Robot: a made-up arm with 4 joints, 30 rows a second.
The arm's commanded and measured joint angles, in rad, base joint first. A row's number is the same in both.
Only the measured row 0 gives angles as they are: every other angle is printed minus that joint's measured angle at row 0.
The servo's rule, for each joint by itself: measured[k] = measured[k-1] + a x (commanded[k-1-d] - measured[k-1]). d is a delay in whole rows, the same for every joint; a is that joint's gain. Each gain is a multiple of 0.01, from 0.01 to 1. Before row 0 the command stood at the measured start. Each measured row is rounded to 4 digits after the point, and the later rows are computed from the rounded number. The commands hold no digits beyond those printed.
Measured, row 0:
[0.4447 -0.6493 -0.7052 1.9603]
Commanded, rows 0 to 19:
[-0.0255 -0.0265 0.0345 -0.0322]
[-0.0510 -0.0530 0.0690 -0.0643]
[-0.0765 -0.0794 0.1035 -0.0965]
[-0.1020 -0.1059 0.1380 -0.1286]
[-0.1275 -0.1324 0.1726 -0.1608]
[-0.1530 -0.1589 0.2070 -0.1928]
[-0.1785 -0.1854 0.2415 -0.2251]
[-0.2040 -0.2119 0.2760 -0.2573]
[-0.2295 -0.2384 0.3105 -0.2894]
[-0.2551 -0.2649 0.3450 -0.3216]
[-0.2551 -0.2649 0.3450 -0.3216]
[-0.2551 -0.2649 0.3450 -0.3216]
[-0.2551 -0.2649 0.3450 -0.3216]
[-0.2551 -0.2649 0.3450 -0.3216]
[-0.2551 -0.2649 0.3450 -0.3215]
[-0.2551 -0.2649 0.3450 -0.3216]
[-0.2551 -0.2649 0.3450 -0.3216]
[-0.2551 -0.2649 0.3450 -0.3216]
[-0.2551 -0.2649 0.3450 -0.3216]
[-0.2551 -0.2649 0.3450 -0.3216]
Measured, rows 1 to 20:
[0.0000 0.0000 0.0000 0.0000]
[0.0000 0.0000 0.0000 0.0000]
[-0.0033 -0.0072 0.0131 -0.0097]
[-0.0095 -0.0196 0.0343 -0.0261]
[-0.0182 -0.0357 0.0606 -0.0472]
[-0.0291 -0.0547 0.0900 -0.0716]
[-0.0419 -0.0757 0.1214 -0.0984]
[-0.0563 -0.0982 0.1539 -0.1267]
[-0.0722 -0.1217 0.1872 -0.1562]
[-0.0893 -0.1461 0.2209 -0.1865]
[-0.1075 -0.1710 0.2549 -0.2174]
[-0.1267 -0.1964 0.2891 -0.2487]
[-0.1434 -0.2149 0.3103 -0.2706]
[-0.1579 -0.2284 0.3235 -0.2859]
[-0.1705 -0.2383 0.3317 -0.2966]
[-0.1815 -0.2455 0.3368 -0.3041]
[-0.1911 -0.2507 0.3399 -0.3093]
[-0.1994 -0.2545 0.3418 -0.3130]
[-0.2066 -0.2573 0.3430 -0.3156]
[-0.2129 -0.2594 0.3438 -0.3174]
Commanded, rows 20 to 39:
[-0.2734 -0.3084 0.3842 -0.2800]
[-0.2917 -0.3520 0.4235 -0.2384]
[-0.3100 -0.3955 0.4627 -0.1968]
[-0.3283 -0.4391 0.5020 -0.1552]
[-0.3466 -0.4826 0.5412 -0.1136]
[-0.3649 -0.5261 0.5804 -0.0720]
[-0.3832 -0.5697 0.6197 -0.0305]
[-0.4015 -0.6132 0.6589 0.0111]
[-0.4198 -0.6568 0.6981 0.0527]
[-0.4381 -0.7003 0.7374 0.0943]
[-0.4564 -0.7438 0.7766 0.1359]
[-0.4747 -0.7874 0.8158 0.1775]
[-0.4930 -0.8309 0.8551 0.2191]
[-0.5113 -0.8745 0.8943 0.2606]
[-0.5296 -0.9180 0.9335 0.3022]
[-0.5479 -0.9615 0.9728 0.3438]
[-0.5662 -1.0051 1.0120 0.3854]
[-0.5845 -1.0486 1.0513 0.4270]
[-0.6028 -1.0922 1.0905 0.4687]
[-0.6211 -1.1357 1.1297 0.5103]
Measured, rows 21 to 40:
[-0.2184 -0.2609 0.3443 -0.3187]
[-0.2232 -0.2620 0.3446 -0.3196]
[-0.2297 -0.2745 0.3596 -0.3077]
[-0.2378 -0.2954 0.3839 -0.2869]
[-0.2472 -0.3224 0.4138 -0.2599]
[-0.2577 -0.3539 0.4473 -0.2285]
[-0.2693 -0.3886 0.4830 -0.1940]
[-0.2817 -0.4257 0.5200 -0.1574]
[-0.2949 -0.4646 0.5579 -0.1193]
[-0.3088 -0.5047 0.5963 -0.0802]
[-0.3232 -0.5458 0.6350 -0.0403]
[-0.3381 -0.5875 0.6739 0.0001]
[-0.3535 -0.6297 0.7129 0.0408]
[-0.3693 -0.6723 0.7520 0.0818]
[-0.3854 -0.7151 0.7912 0.1230]
[-0.4018 -0.7581 0.8304 0.1643]
[-0.4184 -0.8013 0.8696 0.2057]
[-0.4352 -0.8446 0.9088 0.2471]
[-0.4522 -0.8879 0.9480 0.2886]
[-0.4694 -0.9313 0.9873 0.3301]

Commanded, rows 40 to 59:
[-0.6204 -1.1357 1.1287 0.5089]
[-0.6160 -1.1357 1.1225 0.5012]
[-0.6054 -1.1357 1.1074 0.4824]
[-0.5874 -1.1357 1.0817 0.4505]
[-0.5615 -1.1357 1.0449 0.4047]
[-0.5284 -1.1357 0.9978 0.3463]
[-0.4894 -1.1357 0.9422 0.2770]
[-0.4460 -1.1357 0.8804 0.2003]
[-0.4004 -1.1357 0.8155 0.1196]
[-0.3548 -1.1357 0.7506 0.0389]
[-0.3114 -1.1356 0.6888 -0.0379]
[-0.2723 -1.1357 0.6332 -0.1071]
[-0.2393 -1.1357 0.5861 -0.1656]
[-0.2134 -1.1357 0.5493 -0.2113]
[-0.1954 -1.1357 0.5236 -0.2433]
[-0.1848 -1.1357 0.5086 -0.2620]
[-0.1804 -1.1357 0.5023 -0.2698]
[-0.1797 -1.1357 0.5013 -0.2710]
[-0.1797 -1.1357 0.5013 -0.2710]
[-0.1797 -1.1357 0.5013 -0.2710]
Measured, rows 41 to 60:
[-0.4867 -0.9747 1.0265 0.3717]
[-0.5042 -1.0182 1.0657 0.4133]
[-0.5193 -1.0499 1.0896 0.4420]
[-0.5319 -1.0731 1.1021 0.4598]
[-0.5415 -1.0900 1.1041 0.4666]
[-0.5475 -1.1023 1.0956 0.4618]
[-0.5493 -1.1113 1.0763 0.4447]
[-0.5466 -1.1179 1.0465 0.4152]
[-0.5392 -1.1227 1.0069 0.3737]
[-0.5271 -1.1262 0.9588 0.3217]
[-0.5106 -1.1288 0.9043 0.2611]
[-0.4903 -1.1307 0.8459 0.1944]
[-0.4670 -1.1320 0.7862 0.1247]
[-0.4417 -1.1330 0.7281 0.0552]
[-0.4154 -1.1337 0.6741 -0.0110]
[-0.3891 -1.1342 0.6267 -0.0711]
[-0.3639 -1.1346 0.5875 -0.1228]
[-0.3406 -1.1349 0.5575 -0.1646]
[-0.3198 -1.1351 0.5365 -0.1962]
[-0.3016 -1.1353 0.5231 -0.2186]

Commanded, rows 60 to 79:
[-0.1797 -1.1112 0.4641 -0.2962]
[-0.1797 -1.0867 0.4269 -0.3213]
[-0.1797 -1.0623 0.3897 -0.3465]
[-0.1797 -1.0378 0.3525 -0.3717]
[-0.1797 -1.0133 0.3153 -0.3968]
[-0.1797 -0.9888 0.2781 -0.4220]
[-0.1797 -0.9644 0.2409 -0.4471]
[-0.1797 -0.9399 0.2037 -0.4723]
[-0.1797 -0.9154 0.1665 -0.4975]
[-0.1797 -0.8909 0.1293 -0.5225]
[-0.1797 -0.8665 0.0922 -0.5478]
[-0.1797 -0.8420 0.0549 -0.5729]
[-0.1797 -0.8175 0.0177 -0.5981]
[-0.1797 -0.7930 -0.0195 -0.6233]
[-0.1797 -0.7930 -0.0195 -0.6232]
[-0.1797 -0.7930 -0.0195 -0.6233]
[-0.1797 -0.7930 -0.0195 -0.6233]
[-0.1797 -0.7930 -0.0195 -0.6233]
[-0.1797 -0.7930 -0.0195 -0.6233]
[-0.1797 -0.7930 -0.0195 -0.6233]
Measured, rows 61 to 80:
[-0.2858 -1.1354 0.5148 -0.2343]
[-0.2720 -1.1355 0.5097 -0.2453]
[-0.2600 -1.1289 0.4924 -0.2606]
[-0.2496 -1.1175 0.4675 -0.2788]
[-0.2405 -1.1026 0.4379 -0.2991]
[-0.2326 -1.0851 0.4054 -0.3209]
[-0.2257 -1.0657 0.3712 -0.3437]
[-0.2197 -1.0449 0.3358 -0.3672]
[-0.2145 -1.0232 0.2997 -0.3912]
[-0.2100 -1.0007 0.2632 -0.4155]
[-0.2061 -0.9777 0.2265 -0.4401]
[-0.2027 -0.9543 0.1896 -0.4648]
[-0.1997 -0.9306 0.1526 -0.4897]
[-0.1971 -0.9067 0.1155 -0.5147]
[-0.1948 -0.8826 0.0783 -0.5397]
[-0.1928 -0.8584 0.0411 -0.5648]
[-0.1911 -0.8407 0.0181 -0.5823]
[-0.1896 -0.8278 0.0038 -0.5946]
[-0.1883 -0.8184 -0.0051 -0.6032]
[-0.1872 -0.8115 -0.0106 -0.6092]

